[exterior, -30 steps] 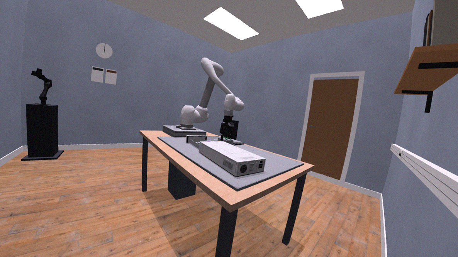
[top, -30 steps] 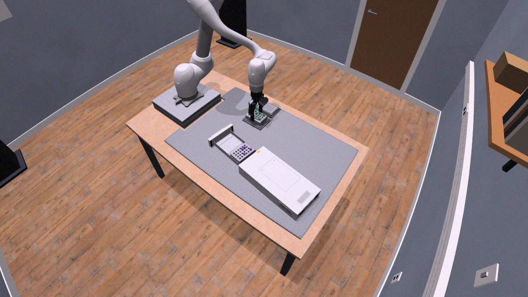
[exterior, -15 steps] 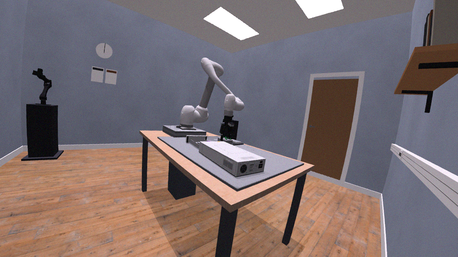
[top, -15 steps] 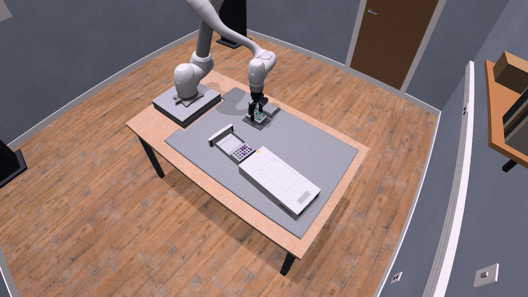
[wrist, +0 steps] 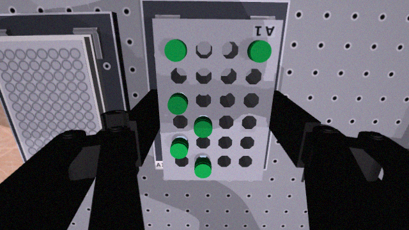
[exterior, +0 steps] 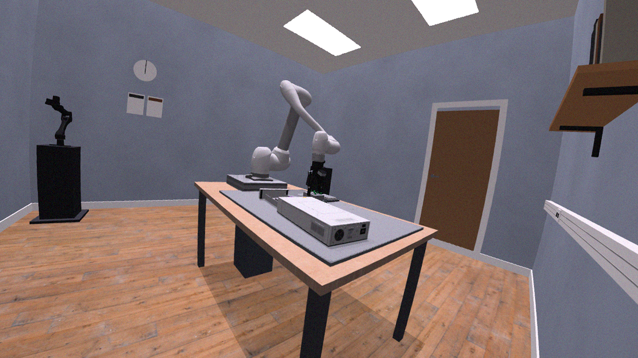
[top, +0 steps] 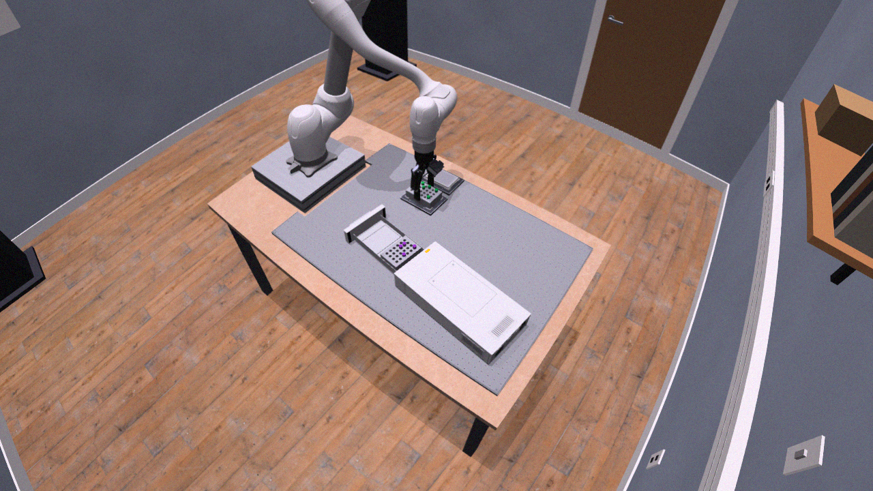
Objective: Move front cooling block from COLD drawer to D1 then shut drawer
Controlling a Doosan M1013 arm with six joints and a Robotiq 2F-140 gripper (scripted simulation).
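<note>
Now: the deck slot D1 60 mm below my hand. Also, from my hand: perforated grey mat 180 mm ahead, 160 mm to the right, 60 mm below; cooler COLD 310 mm to the right, 250 mm ahead, 20 mm below; drawer 290 mm to the right, 60 mm ahead, 20 mm below.
</note>
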